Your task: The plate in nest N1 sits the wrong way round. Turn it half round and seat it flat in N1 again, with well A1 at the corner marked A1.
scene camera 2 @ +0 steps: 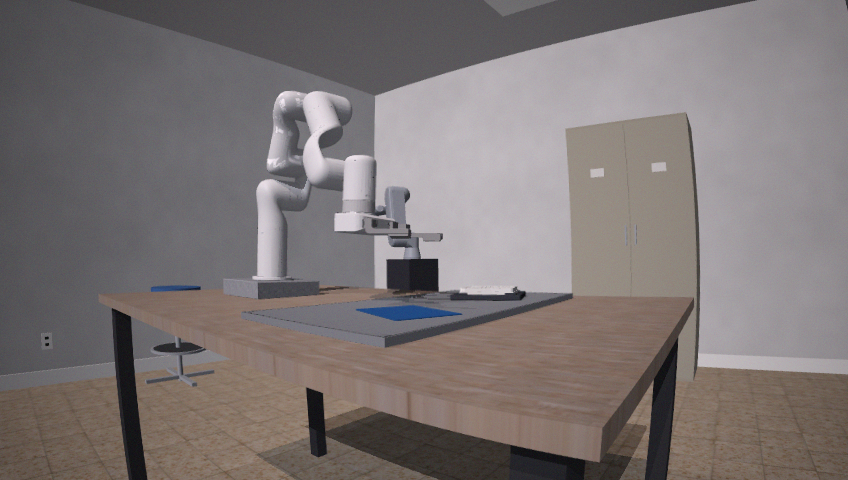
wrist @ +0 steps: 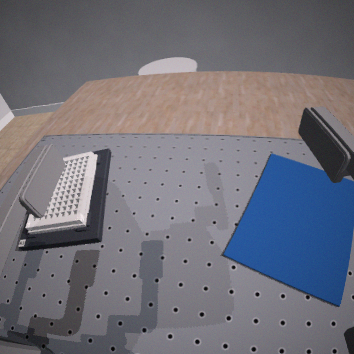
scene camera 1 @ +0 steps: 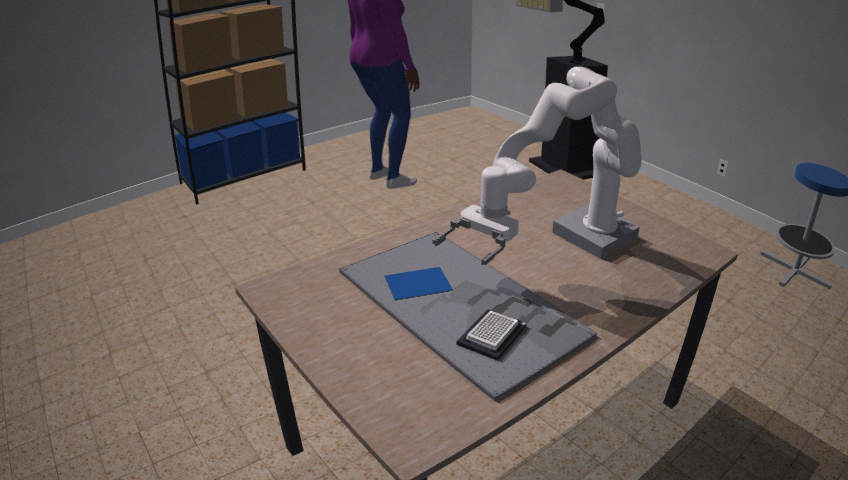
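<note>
A white well plate (scene camera 1: pixel 492 330) (scene camera 2: pixel 489 290) (wrist: pixel 75 192) lies in a black nest (scene camera 1: pixel 479 347) (scene camera 2: pixel 476 296) (wrist: pixel 103 200) on the grey board. A small white label (wrist: pixel 22 243) sits at the nest's near left corner in the wrist view; its print is too small to read surely. Which plate corner holds well A1 cannot be told. My gripper (scene camera 1: pixel 462 249) (scene camera 2: pixel 423 234) (wrist: pixel 184 164) is wide open and empty. It hangs above the board's edge on the robot's side, away from the plate. In the wrist view its left finger hides part of the plate.
A flat blue sheet (scene camera 1: pixel 418 282) (scene camera 2: pixel 409 312) (wrist: pixel 295 225) lies on the grey perforated board (scene camera 1: pixel 368 270) (scene camera 2: pixel 309 324) (wrist: pixel 150 165). The arm's grey base block (scene camera 1: pixel 571 234) (scene camera 2: pixel 238 287) stands on the wooden table (scene camera 1: pixel 333 333) (scene camera 2: pixel 535 356). A person (scene camera 1: pixel 380 35) stands beyond the table.
</note>
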